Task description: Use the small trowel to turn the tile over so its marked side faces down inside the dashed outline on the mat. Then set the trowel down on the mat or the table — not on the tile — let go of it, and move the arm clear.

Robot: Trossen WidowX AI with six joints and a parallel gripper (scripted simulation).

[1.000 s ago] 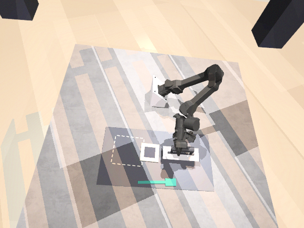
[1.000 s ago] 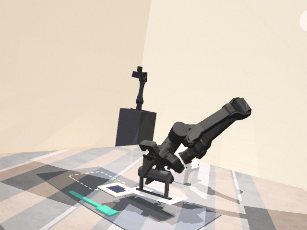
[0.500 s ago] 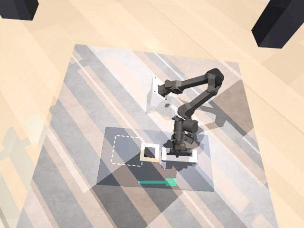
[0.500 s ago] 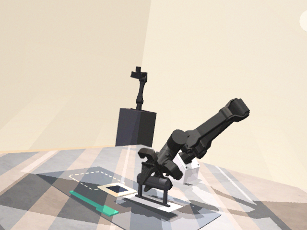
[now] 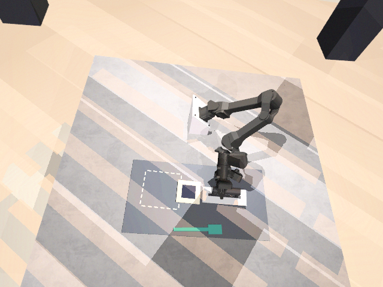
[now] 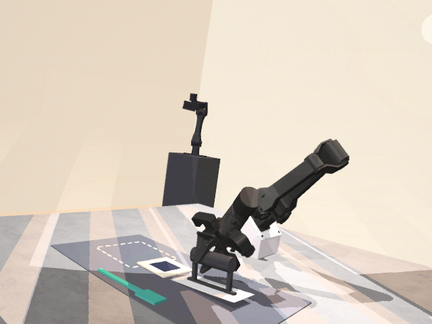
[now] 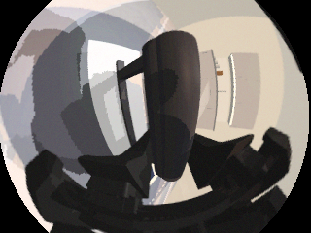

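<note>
Now: the grey mat 20 mm behind my gripper tip, 90 mm to the right of it and 80 mm below it. The rest, counted from my gripper tip: teal flat tool (120 mm ahead, 80 mm to the right, 50 mm below); then tile (50 mm behind, 140 mm to the right, 50 mm below).
</note>
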